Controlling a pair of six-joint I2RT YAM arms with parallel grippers.
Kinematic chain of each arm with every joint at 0, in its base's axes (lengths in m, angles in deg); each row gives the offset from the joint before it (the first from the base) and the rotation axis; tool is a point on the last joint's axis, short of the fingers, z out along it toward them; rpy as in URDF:
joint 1: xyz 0 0 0.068 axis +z
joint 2: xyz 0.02 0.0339 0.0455 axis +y
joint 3: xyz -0.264 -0.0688 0 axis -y
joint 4: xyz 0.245 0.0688 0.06 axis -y
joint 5: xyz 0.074 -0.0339 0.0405 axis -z
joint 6: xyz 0.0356 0 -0.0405 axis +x
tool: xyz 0 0 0 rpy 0 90 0
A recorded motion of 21 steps. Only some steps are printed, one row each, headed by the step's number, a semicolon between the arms.
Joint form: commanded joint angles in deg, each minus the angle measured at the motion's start. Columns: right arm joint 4, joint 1, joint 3, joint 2, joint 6, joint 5; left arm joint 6, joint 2, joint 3, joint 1, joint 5, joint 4.
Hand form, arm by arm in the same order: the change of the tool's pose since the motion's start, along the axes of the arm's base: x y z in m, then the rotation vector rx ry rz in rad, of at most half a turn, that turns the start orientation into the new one. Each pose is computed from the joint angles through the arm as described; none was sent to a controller.
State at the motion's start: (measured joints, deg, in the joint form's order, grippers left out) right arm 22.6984 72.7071 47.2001 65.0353 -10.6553 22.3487; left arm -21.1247 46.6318 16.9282 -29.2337 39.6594 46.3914
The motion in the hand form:
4: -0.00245 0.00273 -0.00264 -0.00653 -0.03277 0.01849; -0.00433 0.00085 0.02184 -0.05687 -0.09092 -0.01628
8: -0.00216 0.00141 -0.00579 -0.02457 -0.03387 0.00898; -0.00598 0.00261 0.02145 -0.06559 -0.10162 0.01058
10: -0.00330 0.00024 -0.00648 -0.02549 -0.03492 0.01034; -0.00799 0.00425 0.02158 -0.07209 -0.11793 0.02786
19: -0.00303 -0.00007 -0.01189 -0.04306 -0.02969 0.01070; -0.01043 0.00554 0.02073 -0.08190 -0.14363 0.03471
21: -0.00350 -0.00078 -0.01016 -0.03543 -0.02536 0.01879; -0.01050 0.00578 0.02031 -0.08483 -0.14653 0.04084
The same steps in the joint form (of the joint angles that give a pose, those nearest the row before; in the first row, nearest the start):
4: 2.18 0.59 -0.71 0.53 -2.00 -0.64; -0.58 -1.10 2.32 -0.39 0.42 3.09
8: 1.65 0.51 -1.23 0.27 -2.44 -0.20; -0.06 -1.98 1.79 -0.39 -1.07 3.18
10: 1.65 0.68 -1.58 -0.08 -2.53 -0.11; 0.55 -2.86 1.36 -0.39 -1.95 3.36
19: 1.39 0.59 -2.38 -0.08 -2.53 -0.20; 1.09 -3.39 0.56 -0.47 -2.31 4.84
21: 1.12 0.59 -2.20 -0.35 -2.09 -0.64; 1.17 -3.39 0.39 -0.47 -2.66 5.20

